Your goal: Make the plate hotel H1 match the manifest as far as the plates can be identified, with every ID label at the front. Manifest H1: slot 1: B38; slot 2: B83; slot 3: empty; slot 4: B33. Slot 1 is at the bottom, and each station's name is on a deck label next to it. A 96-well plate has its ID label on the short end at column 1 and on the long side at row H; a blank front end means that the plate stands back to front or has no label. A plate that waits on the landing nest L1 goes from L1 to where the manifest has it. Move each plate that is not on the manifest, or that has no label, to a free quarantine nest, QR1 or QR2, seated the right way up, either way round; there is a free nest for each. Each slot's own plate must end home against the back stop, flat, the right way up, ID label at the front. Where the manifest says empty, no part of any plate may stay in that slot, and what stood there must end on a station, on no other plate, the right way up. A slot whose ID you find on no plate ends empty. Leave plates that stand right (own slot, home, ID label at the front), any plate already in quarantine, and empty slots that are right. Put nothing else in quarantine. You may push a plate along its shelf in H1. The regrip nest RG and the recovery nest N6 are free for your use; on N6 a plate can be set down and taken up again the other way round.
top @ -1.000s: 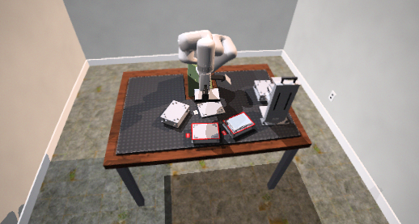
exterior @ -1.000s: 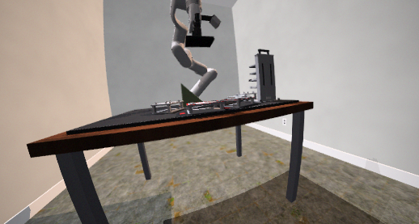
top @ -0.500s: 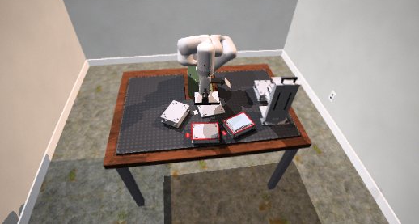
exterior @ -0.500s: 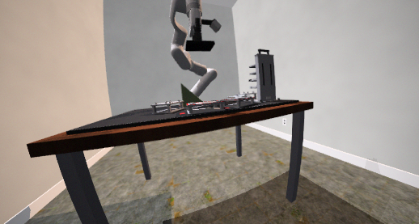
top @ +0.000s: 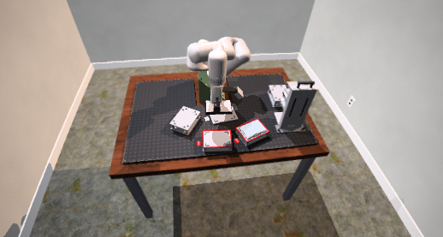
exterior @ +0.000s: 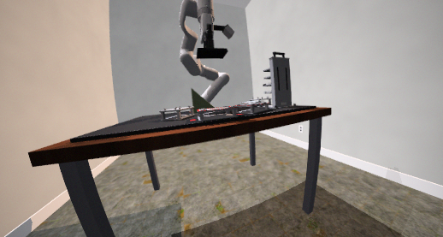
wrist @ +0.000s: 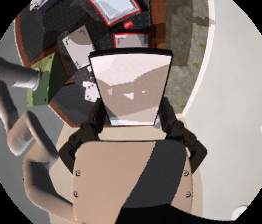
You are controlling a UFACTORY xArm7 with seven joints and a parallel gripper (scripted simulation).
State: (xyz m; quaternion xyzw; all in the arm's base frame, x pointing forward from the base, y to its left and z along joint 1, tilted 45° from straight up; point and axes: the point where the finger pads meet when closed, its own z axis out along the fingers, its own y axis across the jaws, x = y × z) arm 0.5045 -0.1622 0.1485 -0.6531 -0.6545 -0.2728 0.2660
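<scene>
Right now my hand is 300 mm above the QR1 deck label, 130 mm to the right of it and 10 mm past it. The rest, counted from my hand: H1 deck label 570 mm to the left, 300 mm below, 240 mm behind; plate 10 mm to the left, 10 mm below.
</scene>
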